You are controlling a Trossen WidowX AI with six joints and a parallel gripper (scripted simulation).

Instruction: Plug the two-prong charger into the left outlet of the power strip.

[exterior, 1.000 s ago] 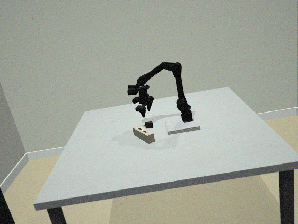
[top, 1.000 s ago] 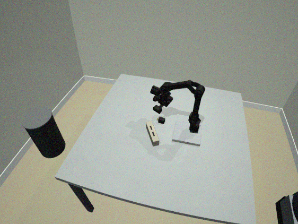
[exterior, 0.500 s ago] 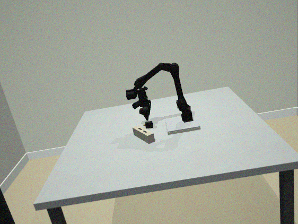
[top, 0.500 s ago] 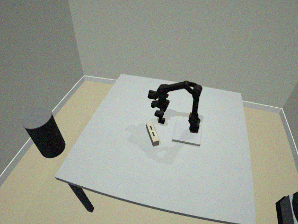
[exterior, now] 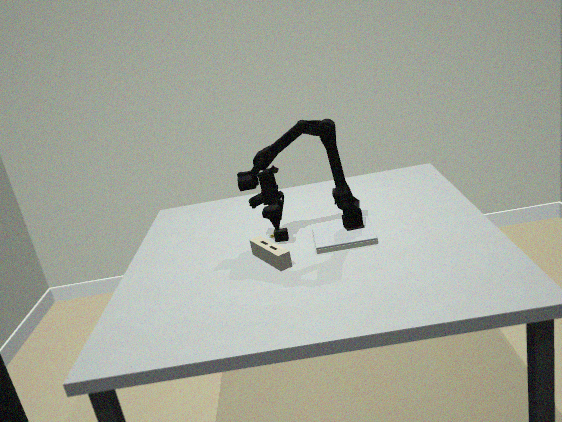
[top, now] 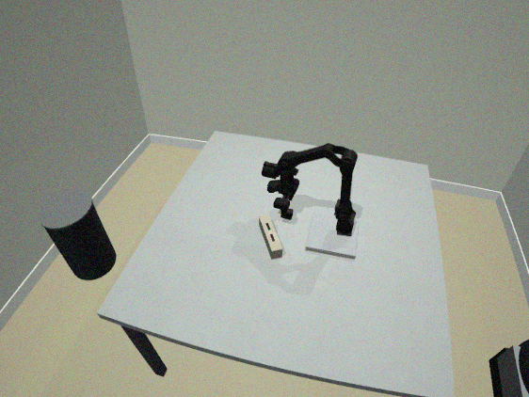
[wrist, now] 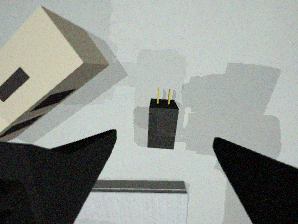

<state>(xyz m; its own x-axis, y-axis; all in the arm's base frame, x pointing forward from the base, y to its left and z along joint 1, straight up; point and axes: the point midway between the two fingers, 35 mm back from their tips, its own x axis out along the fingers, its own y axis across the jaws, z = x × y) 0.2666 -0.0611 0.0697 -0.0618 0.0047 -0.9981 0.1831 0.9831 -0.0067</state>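
My gripper tip is 1 cm short of the two-prong charger and 4 cm above it.
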